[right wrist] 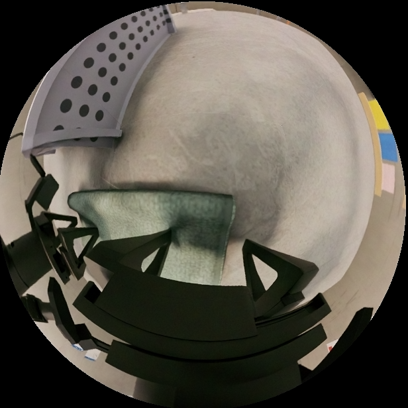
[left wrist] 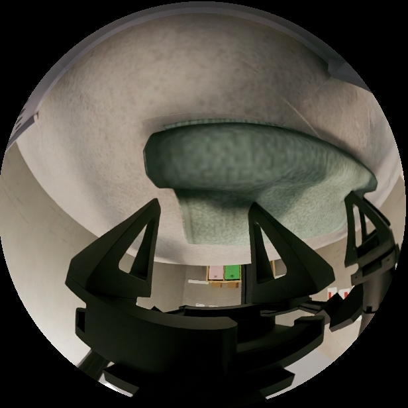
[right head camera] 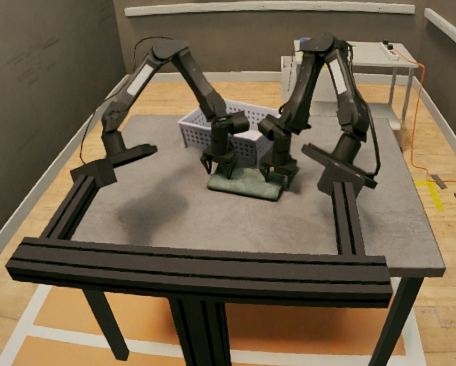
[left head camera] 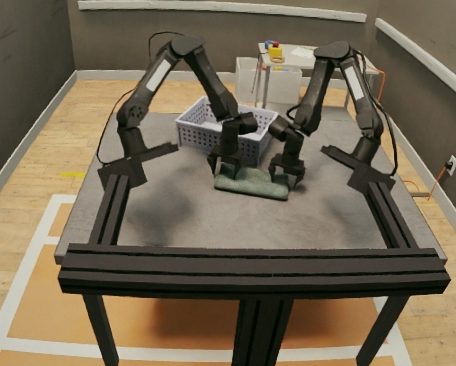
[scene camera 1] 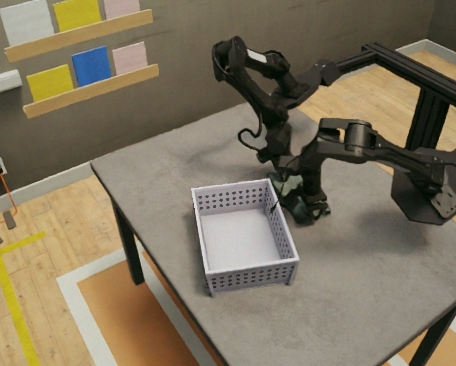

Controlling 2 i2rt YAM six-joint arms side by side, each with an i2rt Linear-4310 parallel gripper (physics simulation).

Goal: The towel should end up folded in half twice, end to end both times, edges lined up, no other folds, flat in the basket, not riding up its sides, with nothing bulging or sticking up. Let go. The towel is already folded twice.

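Note:
The folded green towel lies on the table beside the basket. In the left wrist view its edge nearest the basket bulges up. The lilac basket holds nothing. My left gripper is open, low at the towel's left end, one finger outside the end and one at the towel's top. My right gripper is open, low across the towel's right end in the same way. The arms hide part of the towel in scene camera 1.
The basket stands close behind the towel in both head views. The two grippers are close together. A black frame beam runs along the near table edge. A side table with small items stands behind.

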